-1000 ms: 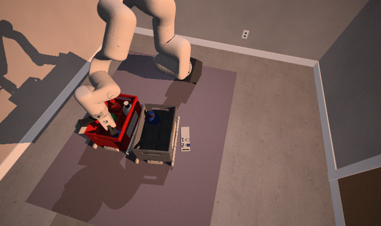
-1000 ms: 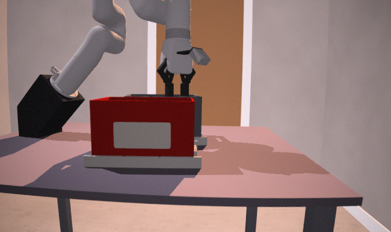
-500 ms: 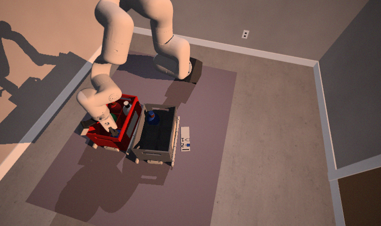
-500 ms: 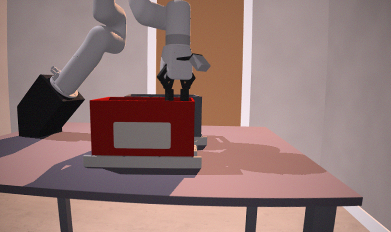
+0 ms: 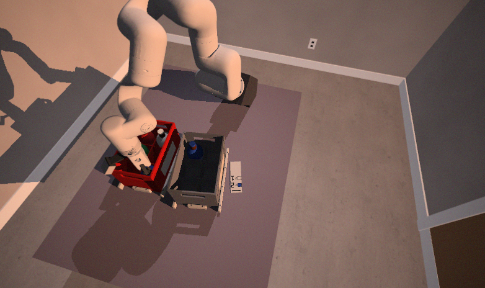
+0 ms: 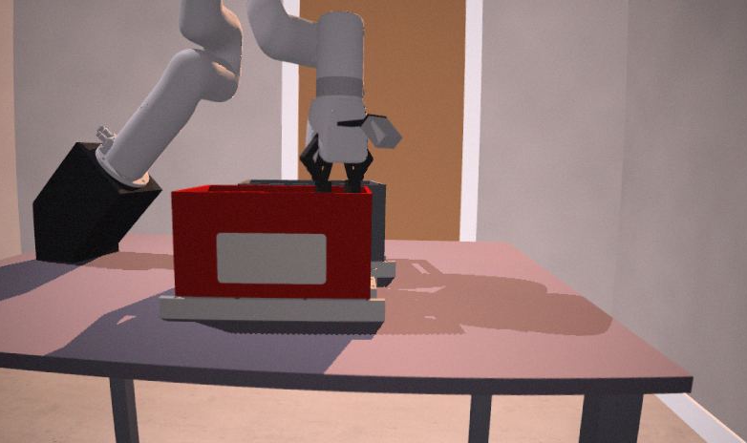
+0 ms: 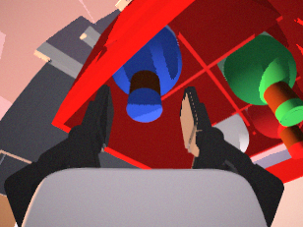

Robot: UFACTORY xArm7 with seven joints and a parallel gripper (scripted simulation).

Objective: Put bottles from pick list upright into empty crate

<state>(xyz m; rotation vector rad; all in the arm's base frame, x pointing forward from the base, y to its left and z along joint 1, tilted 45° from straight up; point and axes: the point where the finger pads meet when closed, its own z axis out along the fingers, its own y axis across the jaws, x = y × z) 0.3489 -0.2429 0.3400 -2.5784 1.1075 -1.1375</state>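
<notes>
Now: the red crate 9 cm behind my hand, 3 cm to the right of it and 8 cm below it. Also, from my hand: red bottle: 19 cm behind, 6 cm to the right, 8 cm below; white bottle: 17 cm behind, 2 cm to the left, 8 cm below; green bottle: 10 cm behind, 8 cm to the right, 8 cm below.
</notes>
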